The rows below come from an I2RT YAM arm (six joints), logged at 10 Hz.
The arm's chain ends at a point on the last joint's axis. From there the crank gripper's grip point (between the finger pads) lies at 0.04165 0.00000 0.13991 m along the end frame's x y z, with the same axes.
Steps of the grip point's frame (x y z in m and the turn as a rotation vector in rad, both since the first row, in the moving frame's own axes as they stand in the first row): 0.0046 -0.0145 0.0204 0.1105 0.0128 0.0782; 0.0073 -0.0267 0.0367 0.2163 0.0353 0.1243; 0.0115 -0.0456 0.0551 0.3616 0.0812 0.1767; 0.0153 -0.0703 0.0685 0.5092 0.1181 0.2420; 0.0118 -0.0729 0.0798 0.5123 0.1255 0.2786
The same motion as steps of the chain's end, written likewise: 0.0023 -0.0024 0.0216 0.1105 0.0128 0.0782; 0.0009 -0.0023 0.0409 0.2163 0.0353 0.1243; -0.0032 -0.0052 0.0665 0.3616 0.0812 0.1767; -0.0072 -0.0156 0.0892 0.5092 0.1181 0.2420; -0.0125 -0.0200 0.1007 0.5123 0.1255 0.2786
